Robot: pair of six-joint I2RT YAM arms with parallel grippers.
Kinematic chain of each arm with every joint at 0, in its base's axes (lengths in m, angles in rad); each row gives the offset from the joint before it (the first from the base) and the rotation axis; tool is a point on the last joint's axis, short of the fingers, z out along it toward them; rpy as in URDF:
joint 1: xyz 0 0 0.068 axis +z
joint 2: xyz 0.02 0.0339 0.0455 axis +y
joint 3: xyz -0.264 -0.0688 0 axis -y
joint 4: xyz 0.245 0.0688 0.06 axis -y
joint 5: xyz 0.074 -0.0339 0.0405 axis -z
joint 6: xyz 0.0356 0 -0.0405 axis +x
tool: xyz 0 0 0 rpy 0 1.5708 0
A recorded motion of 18 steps. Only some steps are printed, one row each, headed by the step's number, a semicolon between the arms.
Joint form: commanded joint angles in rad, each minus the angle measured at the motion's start. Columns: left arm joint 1, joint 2, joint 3, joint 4, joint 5, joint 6; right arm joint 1, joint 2, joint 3, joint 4, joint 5, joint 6.
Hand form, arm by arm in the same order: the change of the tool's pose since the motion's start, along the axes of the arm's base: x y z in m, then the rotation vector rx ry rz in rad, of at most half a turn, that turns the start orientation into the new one. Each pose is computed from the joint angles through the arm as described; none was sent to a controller.
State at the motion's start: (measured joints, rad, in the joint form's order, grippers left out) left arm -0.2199 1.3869 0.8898 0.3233 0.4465 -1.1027; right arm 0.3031 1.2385 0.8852 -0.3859 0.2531 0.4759
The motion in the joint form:
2: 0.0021 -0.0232 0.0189 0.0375 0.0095 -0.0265; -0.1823 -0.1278 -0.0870 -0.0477 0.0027 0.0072
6: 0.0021 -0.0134 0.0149 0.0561 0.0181 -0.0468; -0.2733 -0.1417 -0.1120 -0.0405 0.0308 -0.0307
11: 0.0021 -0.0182 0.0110 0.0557 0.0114 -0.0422; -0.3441 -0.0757 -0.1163 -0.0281 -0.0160 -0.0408
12: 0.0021 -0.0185 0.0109 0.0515 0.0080 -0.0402; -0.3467 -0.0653 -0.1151 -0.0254 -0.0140 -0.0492
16: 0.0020 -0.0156 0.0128 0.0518 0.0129 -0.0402; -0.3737 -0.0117 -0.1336 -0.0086 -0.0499 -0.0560
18: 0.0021 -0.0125 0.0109 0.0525 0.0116 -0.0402; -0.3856 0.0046 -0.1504 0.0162 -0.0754 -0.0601
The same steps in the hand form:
2: -0.0024 0.0009 0.0175 -0.0391 -0.0610 -0.0041; -0.0219 -0.0512 -0.0033 0.0022 0.0057 -0.1890
6: -0.0008 0.0003 0.0152 -0.0568 -0.0527 -0.0103; -0.0251 -0.0736 -0.0079 -0.0453 0.0117 -0.2758
11: -0.0018 0.0007 0.0152 -0.0526 -0.0564 -0.0042; -0.0162 -0.0887 -0.0228 -0.0274 0.0760 -0.3048
12: -0.0018 0.0008 0.0148 -0.0498 -0.0539 -0.0010; -0.0147 -0.0894 -0.0245 -0.0354 0.0836 -0.3030
16: -0.0013 0.0005 0.0146 -0.0502 -0.0529 -0.0060; -0.0099 -0.0950 -0.0414 -0.0185 0.1424 -0.2991
18: -0.0008 0.0005 0.0131 -0.0492 -0.0488 -0.0045; -0.0087 -0.0972 -0.0488 -0.0028 0.1526 -0.2902

